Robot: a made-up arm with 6 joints.
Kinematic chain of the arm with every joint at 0, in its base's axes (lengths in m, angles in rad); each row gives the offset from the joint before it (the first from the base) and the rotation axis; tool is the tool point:
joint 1: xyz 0 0 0.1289 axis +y
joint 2: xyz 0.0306 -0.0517 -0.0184 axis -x
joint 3: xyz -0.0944 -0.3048 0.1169 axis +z
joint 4: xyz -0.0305 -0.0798 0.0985 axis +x
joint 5: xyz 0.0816 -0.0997 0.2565 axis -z
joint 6: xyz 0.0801 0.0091 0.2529 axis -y
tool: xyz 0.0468 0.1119 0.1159
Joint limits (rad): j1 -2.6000..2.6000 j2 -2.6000..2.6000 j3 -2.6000..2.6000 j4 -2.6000..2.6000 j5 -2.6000..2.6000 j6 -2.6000..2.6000
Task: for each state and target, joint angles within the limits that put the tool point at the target. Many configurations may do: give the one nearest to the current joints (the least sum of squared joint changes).
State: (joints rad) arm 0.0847 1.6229 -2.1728 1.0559 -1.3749 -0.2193
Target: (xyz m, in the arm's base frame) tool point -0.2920 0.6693 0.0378
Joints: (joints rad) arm 0.0095 1.6000 -2.4667 0.7125 -1.4313 -0.2775
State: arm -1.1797 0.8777 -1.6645 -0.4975 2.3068 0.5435
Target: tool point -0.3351 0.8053 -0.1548
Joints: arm -1.4933 1.5109 -1.9578 -0.1288 2.4727 0.4343
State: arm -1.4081 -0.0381 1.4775 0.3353 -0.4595 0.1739
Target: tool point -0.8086 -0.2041 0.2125
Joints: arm -1.6498 -0.0245 1.7322 0.3448 -0.3333 -0.0450
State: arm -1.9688 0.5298 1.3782 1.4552 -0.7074 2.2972
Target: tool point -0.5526 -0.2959 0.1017
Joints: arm -2.5563 0.5789 1.4847 1.6542 -0.7065 2.5551
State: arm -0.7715 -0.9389 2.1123 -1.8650 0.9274 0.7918
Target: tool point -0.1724 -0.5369 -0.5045
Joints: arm -0.8414 -0.8374 2.2716 -1.7160 0.9371 0.8025
